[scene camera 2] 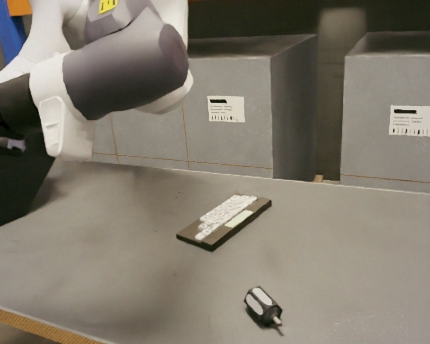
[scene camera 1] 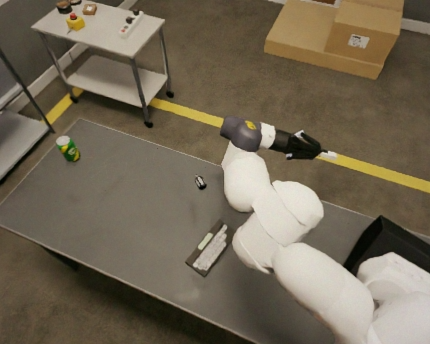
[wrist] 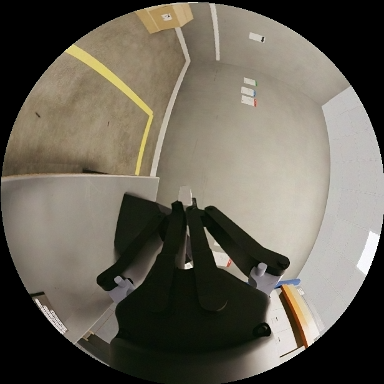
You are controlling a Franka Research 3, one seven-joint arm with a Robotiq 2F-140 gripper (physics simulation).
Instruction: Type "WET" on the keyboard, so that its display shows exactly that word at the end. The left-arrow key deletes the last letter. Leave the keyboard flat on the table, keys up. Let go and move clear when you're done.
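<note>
The dark keyboard point(scene camera 1: 207, 248) point(scene camera 2: 225, 223) point(wrist: 50, 314) lies flat on the table, its white keys up. Its pale green display point(scene camera 1: 205, 242) point(scene camera 2: 239, 218) shows no lettering that I can make out. My gripper point(scene camera 1: 321, 152) point(wrist: 185, 193) is shut, its fingertips close together. It points sideways, high up and well away from the keyboard. A small pale piece point(scene camera 1: 328, 155) point(wrist: 184, 194) shows at the fingertips; I cannot tell whether it is part of them. In scene camera 2 the fingertips are out of view.
A small black-and-white object point(scene camera 1: 200, 182) point(scene camera 2: 262, 306) lies on the table point(scene camera 1: 130, 200) point(scene camera 2: 125, 260) point(wrist: 60, 225). A green can point(scene camera 1: 68, 149) stands near the far left corner. A black bin point(scene camera 1: 387, 245) point(scene camera 2: 20, 185) point(wrist: 137, 220) stands by the arm's base.
</note>
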